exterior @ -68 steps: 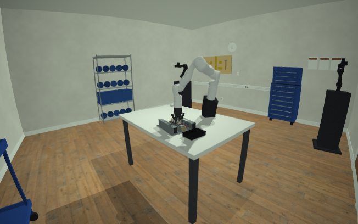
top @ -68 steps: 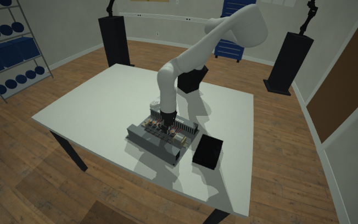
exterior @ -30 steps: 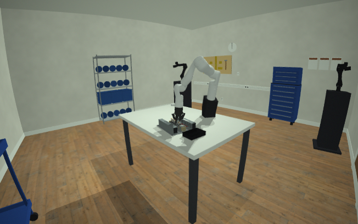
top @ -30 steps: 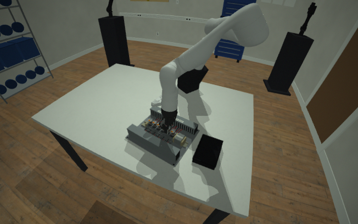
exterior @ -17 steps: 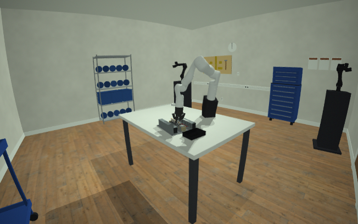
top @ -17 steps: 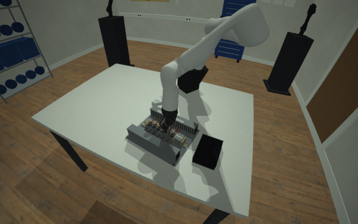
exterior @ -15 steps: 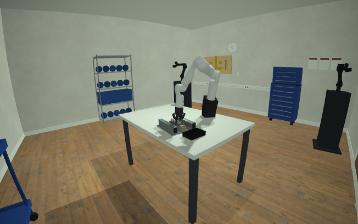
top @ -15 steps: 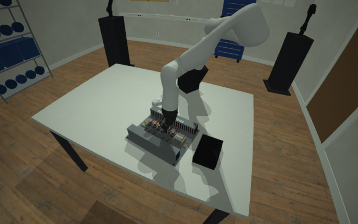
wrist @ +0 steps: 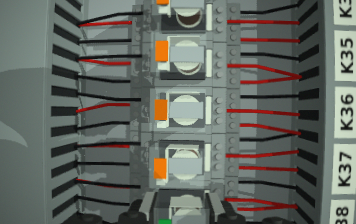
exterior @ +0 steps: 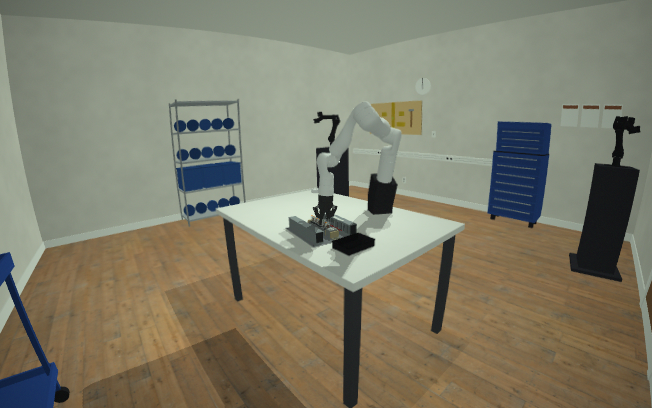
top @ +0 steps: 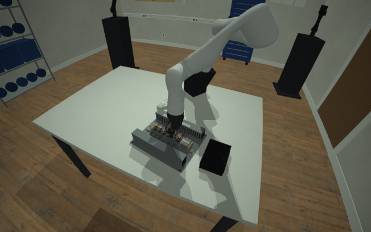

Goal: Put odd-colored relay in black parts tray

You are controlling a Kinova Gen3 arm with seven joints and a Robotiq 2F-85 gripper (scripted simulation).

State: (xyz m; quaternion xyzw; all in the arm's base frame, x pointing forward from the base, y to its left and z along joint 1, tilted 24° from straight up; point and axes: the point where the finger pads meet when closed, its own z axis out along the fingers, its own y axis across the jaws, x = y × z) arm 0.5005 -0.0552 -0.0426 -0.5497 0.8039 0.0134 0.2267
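My gripper is now 1 cm above the relay. From my hand the other things lie so: grey relay panel (3 cm to the right, 3 cm below, 1 cm behind); then black parts tray (22 cm to the left, 5 cm ahead, 4 cm below).
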